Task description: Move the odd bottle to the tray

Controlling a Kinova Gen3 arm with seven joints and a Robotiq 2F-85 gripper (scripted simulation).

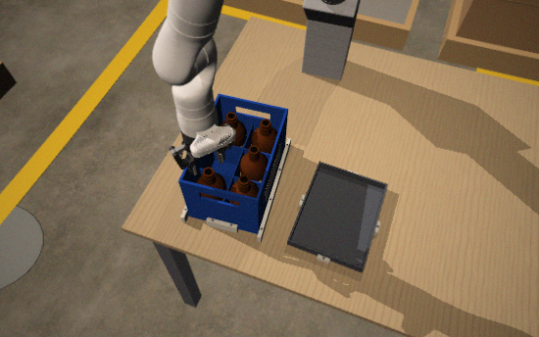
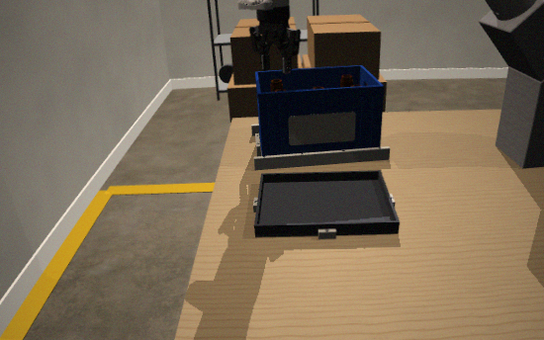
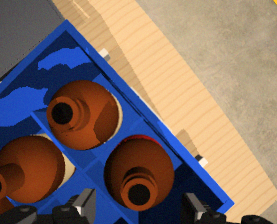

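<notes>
My hand is 10 cm past the blue crate, 1 cm to the right of it and 12 cm above it. Also, from my hand: dark grey tray: 15 cm behind, 29 cm to the left, 19 cm below.
</notes>
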